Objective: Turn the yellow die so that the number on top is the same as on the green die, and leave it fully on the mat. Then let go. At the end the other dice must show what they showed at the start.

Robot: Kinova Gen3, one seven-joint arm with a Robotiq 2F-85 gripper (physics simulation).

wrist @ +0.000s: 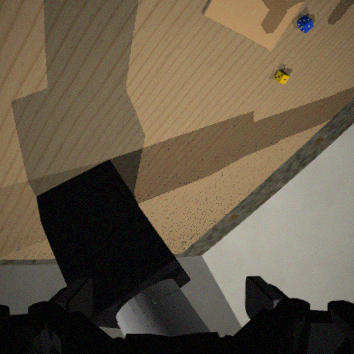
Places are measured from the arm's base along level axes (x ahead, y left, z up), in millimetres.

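Pixels of known places: gripper, between the fingertips: [169, 294]; arm's base, origin of its link: [145, 299].
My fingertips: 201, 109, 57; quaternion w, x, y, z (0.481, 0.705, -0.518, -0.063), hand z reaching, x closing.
Note:
For each thing: its middle in the pictures, then the offset to it from my fingertips, as dx, dy, dz. "spot": a spot on its surface instead. Level surfaces: height alone.
- small yellow die, middle of its body: [281, 76] +94, -314, -248
- mat, a spot on its surface: [240, 27] spot: +122, -178, -252
- blue die, middle of its body: [304, 23] +177, -280, -248
- table, height of its surface: dz -256
A small yellow die [282, 76] rests on the wooden table at the upper right; it is too small to read its top number surely. The mat [240, 27], a light tan square, is partly in view at the top edge, and the yellow die lies off it, beyond its corner. The green die does not show in this view. My gripper [169, 294] is open, its two dark fingers wide apart at the bottom of the view, far from the yellow die.
A blue die [305, 23] with pale pips lies on the table [190, 90] right of the mat. The table's grey edge [270, 186] runs diagonally at the right, with pale floor [300, 215] beyond. The robot's dark base part [100, 225] stands at the lower left. Shadows cross the table.

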